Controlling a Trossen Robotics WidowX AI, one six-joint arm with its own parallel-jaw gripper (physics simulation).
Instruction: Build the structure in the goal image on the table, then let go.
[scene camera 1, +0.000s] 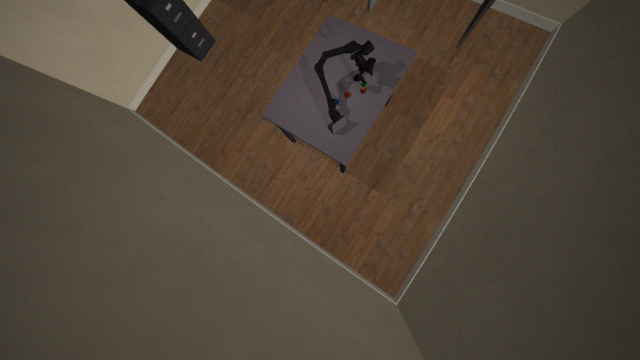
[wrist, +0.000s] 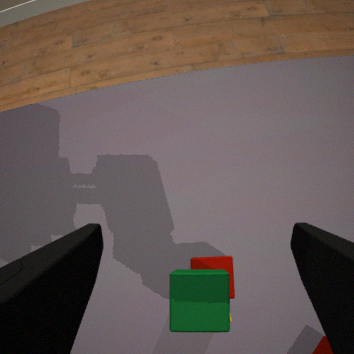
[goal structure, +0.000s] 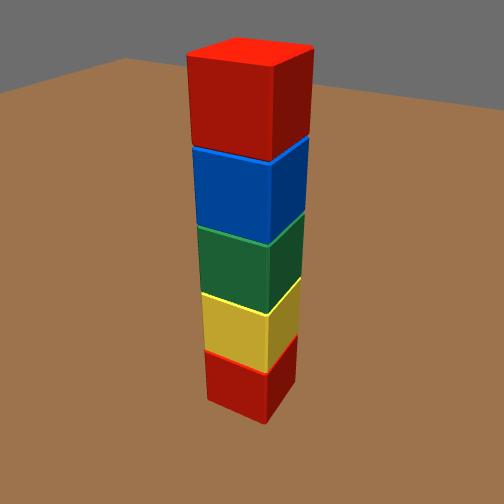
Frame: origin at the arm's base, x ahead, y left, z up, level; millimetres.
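Seen in the pictures: gripper, fingertip midpoint: (scene camera 1: 368, 79) (wrist: 197, 235); arm's base, origin of the base link: (scene camera 1: 337, 119).
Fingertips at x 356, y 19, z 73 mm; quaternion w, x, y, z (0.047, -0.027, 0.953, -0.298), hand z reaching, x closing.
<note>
Pixels of each thing's top centre, then the offset from my fingertips to it. Level surfaces: height alone.
- green block, middle of its top: (wrist: 199, 302) (scene camera 1: 364, 82) 3 mm back, 32 mm left, 55 mm down
- yellow block, middle of its top: (wrist: 201, 303) (scene camera 1: 363, 84) 5 mm back, 38 mm left, 88 mm down
- blue block, middle of its top: (scene camera 1: 336, 100) 230 mm back, 118 mm left, 121 mm down
- grey table, its level: 154 mm down
A green block (scene camera 1: 364, 84) (wrist: 200, 302) stands highest in a small cluster, over a yellow block (scene camera 1: 363, 87) (wrist: 230, 317), of which a sliver shows in the wrist view. A red block (scene camera 1: 363, 91) (wrist: 216, 264) is lower in the same cluster, partly hidden behind the green one; whether the yellow block rests on it I cannot tell. Another red block (scene camera 1: 347, 94) (wrist: 324, 346) lies apart on the table. A blue block (scene camera 1: 336, 101) is close to the arm. My gripper (scene camera 1: 359, 78) (wrist: 197, 235) is open and empty, above the cluster, with its fingers wide apart.
The grey table (scene camera 1: 305, 115) (wrist: 260, 125) carries the arm, whose base (scene camera 1: 338, 123) stands near one end. The cluster is near the table's long edge, with wooden floor beyond. Arm shadows fall across the table. A dark cabinet (scene camera 1: 192, 37) stands away from the table.
</note>
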